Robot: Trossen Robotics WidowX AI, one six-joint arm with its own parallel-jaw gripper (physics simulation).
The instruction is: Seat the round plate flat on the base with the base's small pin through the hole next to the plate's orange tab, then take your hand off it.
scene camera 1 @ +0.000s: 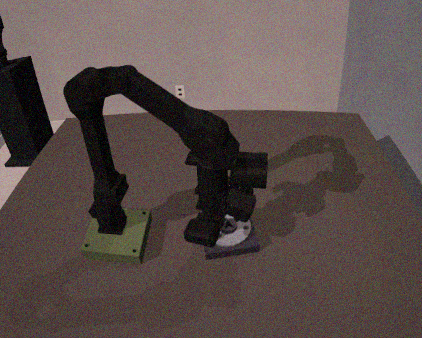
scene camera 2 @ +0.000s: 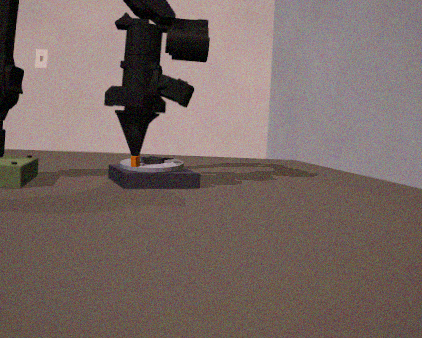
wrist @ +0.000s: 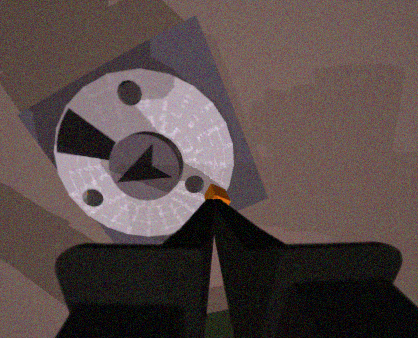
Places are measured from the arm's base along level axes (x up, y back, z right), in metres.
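Pixels of known places: gripper, fingertip midpoint: (scene camera 2: 135, 155) (wrist: 213, 206); arm's base at its link origin: (scene camera 1: 112, 224).
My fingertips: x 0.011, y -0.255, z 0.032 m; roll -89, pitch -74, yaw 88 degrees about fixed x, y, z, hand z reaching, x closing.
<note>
Ahead of a thing's pixels: the offset from my fingertips to its top centre. "*": to the spot under its first point. Level surfaces: height alone.
The round white plate @[dx +0.001, dy -0.031, dz -0.032 m] (scene camera 1: 242, 235) (scene camera 2: 150, 168) (wrist: 205, 120) lies on the dark square base @[dx -0.003, dy -0.032, dz -0.032 m] (scene camera 1: 235, 251) (scene camera 2: 165, 180) (wrist: 202, 60) and looks about level. The plate has a black wedge, a large central opening showing a dark arrow shape, and smaller holes. One small hole @[* dx -0.023, dy -0.007, dz -0.010 m] (wrist: 194, 184) is next to the orange tab @[dx +0.001, dy +0.000, dz +0.003 m] (scene camera 2: 135, 161) (wrist: 217, 193); I cannot make out the pin in it. My gripper (scene camera 2: 135, 154) (wrist: 213, 206) is shut and empty, pointing down, its tips at the top of the tab. In scene camera 1 the gripper body hides the tips and the tab.
The arm stands on a green mounting block (scene camera 1: 125, 244) (scene camera 2: 22, 175) (wrist: 219, 325), left of the base in scene camera 1. A black pedestal (scene camera 1: 25, 110) is at the far left, off the table @[dx -0.047 m] (scene camera 1: 300, 290). A wall with a socket (scene camera 1: 180, 91) (scene camera 2: 41, 58) is behind.
</note>
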